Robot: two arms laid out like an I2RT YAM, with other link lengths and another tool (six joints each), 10 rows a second.
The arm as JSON. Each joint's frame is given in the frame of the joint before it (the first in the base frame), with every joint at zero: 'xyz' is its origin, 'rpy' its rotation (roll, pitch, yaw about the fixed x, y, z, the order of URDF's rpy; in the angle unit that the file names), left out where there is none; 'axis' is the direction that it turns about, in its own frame. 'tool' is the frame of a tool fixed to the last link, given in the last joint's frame.
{
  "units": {
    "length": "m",
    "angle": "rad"
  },
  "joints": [
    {
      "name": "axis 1",
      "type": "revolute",
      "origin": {
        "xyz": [
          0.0,
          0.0,
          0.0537
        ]
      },
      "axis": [
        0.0,
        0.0,
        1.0
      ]
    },
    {
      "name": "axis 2",
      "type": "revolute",
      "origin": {
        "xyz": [
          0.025,
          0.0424,
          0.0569
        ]
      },
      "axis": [
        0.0,
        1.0,
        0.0
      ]
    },
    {
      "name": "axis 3",
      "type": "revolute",
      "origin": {
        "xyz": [
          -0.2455,
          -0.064,
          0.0
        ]
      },
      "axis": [
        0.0,
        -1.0,
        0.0
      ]
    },
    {
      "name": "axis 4",
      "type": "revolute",
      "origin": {
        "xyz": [
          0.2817,
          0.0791,
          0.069
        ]
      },
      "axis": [
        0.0,
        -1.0,
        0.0
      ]
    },
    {
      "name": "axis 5",
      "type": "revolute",
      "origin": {
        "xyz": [
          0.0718,
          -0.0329,
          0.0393
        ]
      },
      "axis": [
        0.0,
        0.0,
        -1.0
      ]
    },
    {
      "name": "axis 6",
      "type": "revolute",
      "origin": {
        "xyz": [
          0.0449,
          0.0,
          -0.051
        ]
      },
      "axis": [
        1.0,
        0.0,
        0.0
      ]
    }
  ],
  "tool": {
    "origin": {
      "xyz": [
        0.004,
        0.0,
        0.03
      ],
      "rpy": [
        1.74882,
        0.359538,
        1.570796
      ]
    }
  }
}
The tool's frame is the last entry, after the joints.
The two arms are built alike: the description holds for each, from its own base.
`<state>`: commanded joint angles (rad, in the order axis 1, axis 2, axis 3, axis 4, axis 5, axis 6); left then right.
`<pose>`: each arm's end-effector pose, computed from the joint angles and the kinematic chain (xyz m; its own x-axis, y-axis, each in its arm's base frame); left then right.
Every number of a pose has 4 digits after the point.
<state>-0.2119 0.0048 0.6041 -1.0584 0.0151 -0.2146 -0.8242 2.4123 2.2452 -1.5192 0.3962 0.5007</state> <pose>0.0936 0.0108 0.2899 -0.0476 0.8690 -0.4925 0.6321 0.4080 0.6588 0.3333 -0.3714 0.1831 0.7354 0.5500 -0.3957 0.5048 -0.8343 -0.2215</pose>
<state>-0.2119 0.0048 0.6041 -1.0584 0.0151 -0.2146 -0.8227 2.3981 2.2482 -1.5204 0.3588 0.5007</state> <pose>0.0936 0.0108 0.2899 -0.0476 0.8690 -0.4925 0.6321 0.4080 0.6588 0.3343 -0.3691 0.1895 0.7512 0.5533 -0.3599 0.5110 -0.8327 -0.2134</pose>
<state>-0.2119 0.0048 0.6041 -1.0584 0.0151 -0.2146 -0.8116 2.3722 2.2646 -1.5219 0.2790 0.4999</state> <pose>0.0936 0.0108 0.2899 -0.0476 0.8690 -0.4925 0.6321 0.4080 0.6588 0.3399 -0.3622 0.2042 0.7756 0.5655 -0.2804 0.5329 -0.8247 -0.1893</pose>
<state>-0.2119 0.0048 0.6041 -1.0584 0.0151 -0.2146 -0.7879 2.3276 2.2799 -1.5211 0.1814 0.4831</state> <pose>0.0936 0.0108 0.2899 -0.0476 0.8690 -0.4925 0.6321 0.4080 0.6588 0.3494 -0.3482 0.2272 0.7791 0.6009 -0.1788 0.5819 -0.7993 -0.1503</pose>
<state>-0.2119 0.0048 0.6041 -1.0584 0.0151 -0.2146 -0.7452 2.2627 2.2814 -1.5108 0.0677 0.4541</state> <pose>0.0936 0.0108 0.2899 -0.0476 0.8690 -0.4925 0.6321 0.4080 0.6588 0.3632 -0.3240 0.2558 0.7466 0.6626 -0.0597 0.6567 -0.7484 -0.0928</pose>
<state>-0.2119 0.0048 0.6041 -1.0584 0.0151 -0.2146 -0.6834 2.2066 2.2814 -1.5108 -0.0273 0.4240</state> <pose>0.0936 0.0108 0.2899 -0.0476 0.8690 -0.4925 0.6321 0.4080 0.6588 0.3795 -0.2915 0.2802 0.6765 0.7355 0.0356 0.7363 -0.6751 -0.0451</pose>
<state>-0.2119 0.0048 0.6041 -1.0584 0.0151 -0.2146 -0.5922 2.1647 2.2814 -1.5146 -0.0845 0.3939</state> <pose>0.0936 0.0108 0.2899 -0.0476 0.8690 -0.4925 0.6321 0.4080 0.6588 0.4003 -0.2485 0.2985 0.5719 0.8155 0.0890 0.8191 -0.5736 -0.0074</pose>
